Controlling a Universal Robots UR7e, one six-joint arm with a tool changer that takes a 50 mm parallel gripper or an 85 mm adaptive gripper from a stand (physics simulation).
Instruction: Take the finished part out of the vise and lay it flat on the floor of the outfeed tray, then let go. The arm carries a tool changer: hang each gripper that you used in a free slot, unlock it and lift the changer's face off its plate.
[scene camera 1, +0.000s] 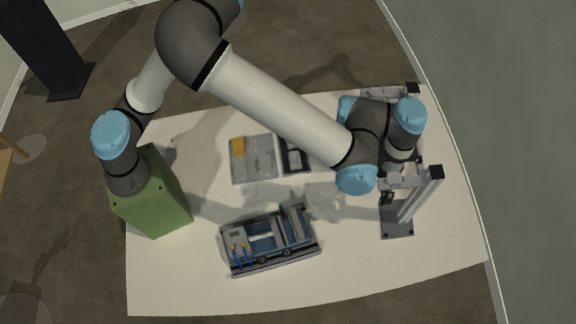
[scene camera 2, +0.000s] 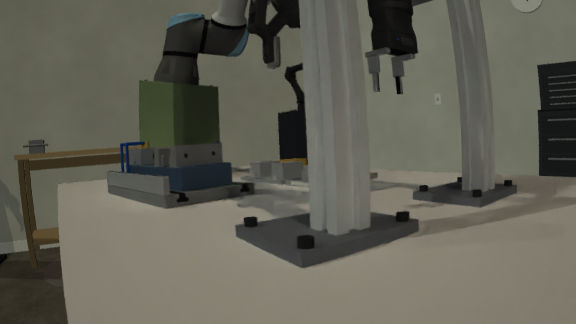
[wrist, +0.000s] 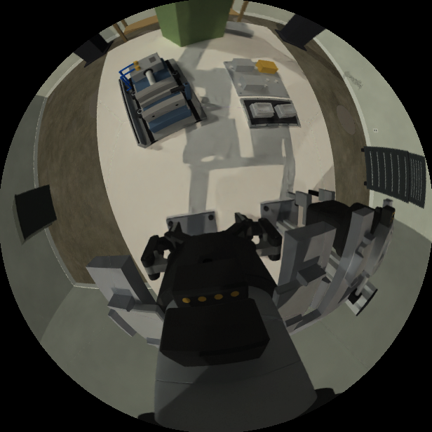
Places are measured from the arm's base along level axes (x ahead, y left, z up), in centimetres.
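Where they show: arm's base, origin of its link: (scene camera 1: 127, 175) (scene camera 2: 175, 83).
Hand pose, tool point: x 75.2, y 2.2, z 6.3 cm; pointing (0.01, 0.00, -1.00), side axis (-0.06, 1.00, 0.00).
Each offset is from my tool point to the top centre of the thing. "pt": to the spot under its first point.
My gripper (wrist: 211, 245), the black adaptive one, is open and empty. It is on the arm at the stand, with grey slot arms on both sides in the wrist view; in scene camera 2 a post partly hides it. Whether it rests in the slot I cannot tell. The blue and grey vise {dx -34.2, dy -11.8, dz -26.2 cm} (scene camera 1: 270, 240) (scene camera 2: 200, 175) (wrist: 162, 116) shows no part between its jaws. The black outfeed tray (wrist: 254, 120) holds two grey parts, one (wrist: 261, 109) beside the other (wrist: 286, 110); both look flat. The parallel gripper (scene camera 2: 387, 65) hangs at the stand.
A grey fixture plate {dx -41.6, dy +19.7, dz -35.3 cm} (scene camera 1: 255, 175) (wrist: 255, 79) with an orange block {dx -46.9, dy +23.3, dz -31.7 cm} (scene camera 1: 238, 146) (wrist: 266, 66) adjoins the tray. The stand's near post {pt dx +13.9, dy -5.4, dz -25.6 cm} (scene camera 2: 340, 125) and far post {pt dx +10.8, dy +21.7, dz -24.0 cm} (scene camera 2: 474, 115) rise from dark base plates. The green pedestal (scene camera 1: 150, 200) (scene camera 2: 179, 112) (wrist: 195, 22) carries the arm.
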